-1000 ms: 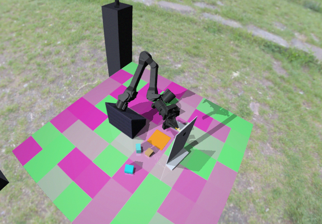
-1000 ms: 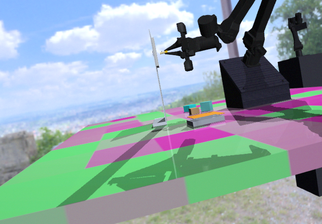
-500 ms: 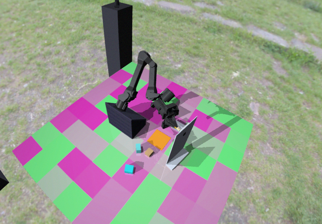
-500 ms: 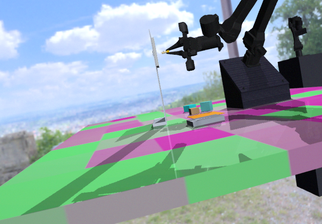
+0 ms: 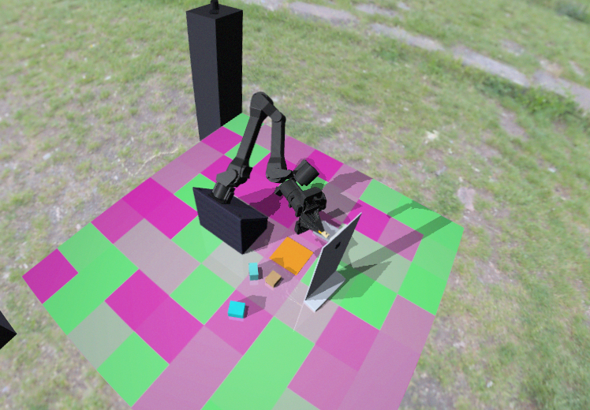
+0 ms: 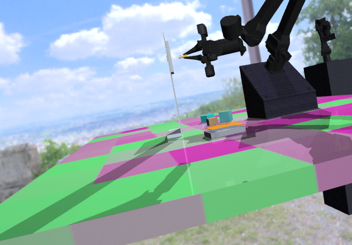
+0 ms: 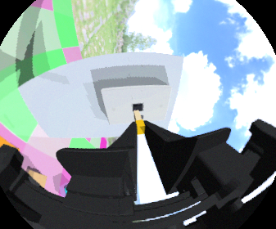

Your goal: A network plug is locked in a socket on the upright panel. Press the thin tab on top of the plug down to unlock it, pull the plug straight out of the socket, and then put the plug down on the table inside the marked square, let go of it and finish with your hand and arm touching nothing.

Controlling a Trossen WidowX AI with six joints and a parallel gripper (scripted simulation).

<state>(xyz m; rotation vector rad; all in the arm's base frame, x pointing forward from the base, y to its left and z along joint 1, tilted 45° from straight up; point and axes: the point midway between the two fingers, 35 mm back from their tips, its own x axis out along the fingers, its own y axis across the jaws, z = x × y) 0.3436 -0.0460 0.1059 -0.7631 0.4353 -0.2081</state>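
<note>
My gripper tip is now 280 mm above the orange marked square, 100 mm past it and 30 mm to the right of it. Round my gripper tip: grey panel (110 mm below, 60 mm ahead, 20 mm to the right); yellow network plug (10 mm ahead); brown block (270 mm below, 100 mm behind, 90 mm to the right).
</note>
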